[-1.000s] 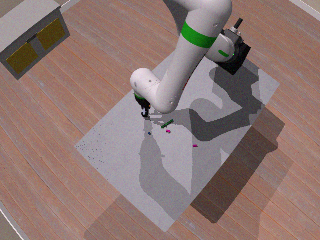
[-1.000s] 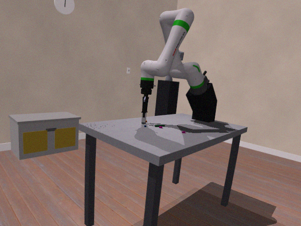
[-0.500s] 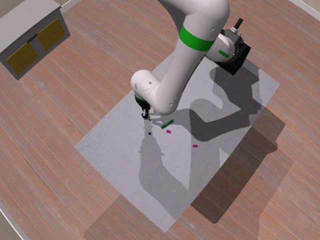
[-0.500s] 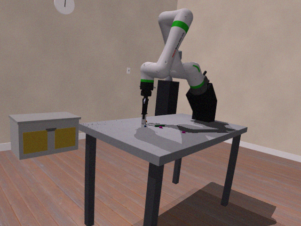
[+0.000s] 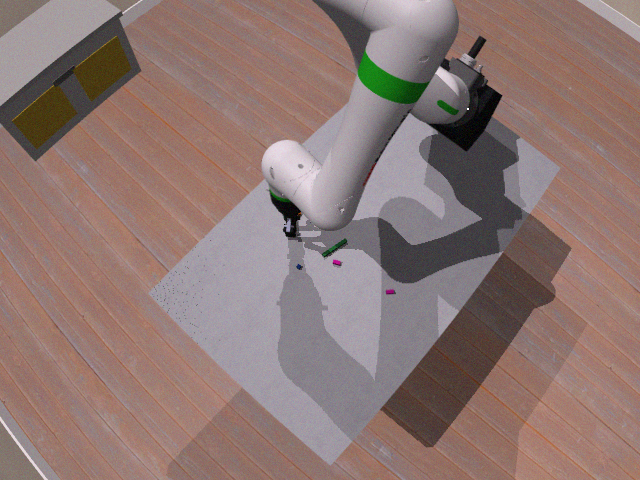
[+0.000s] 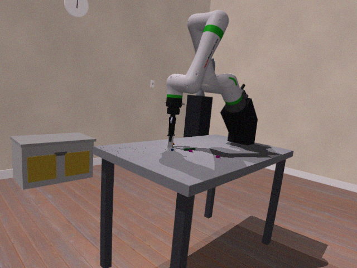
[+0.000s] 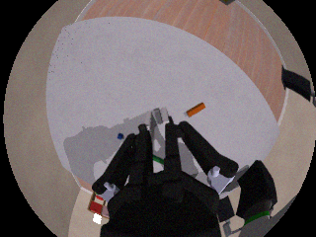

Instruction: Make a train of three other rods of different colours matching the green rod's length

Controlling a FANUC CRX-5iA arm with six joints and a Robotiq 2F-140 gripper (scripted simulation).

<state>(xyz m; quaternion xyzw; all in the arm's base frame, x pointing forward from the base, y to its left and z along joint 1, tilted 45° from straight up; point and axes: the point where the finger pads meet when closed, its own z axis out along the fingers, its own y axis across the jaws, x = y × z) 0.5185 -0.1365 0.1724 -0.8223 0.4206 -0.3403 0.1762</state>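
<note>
Now: hand 30 mm above the grey rod. Also, from my hand: small blue rod: 80 mm to the left, 60 mm ahead, 30 mm below; then orange rod: 70 mm behind, 40 mm to the right, 30 mm below; then green rod: 120 mm to the left, 40 mm behind, 30 mm below.
</note>
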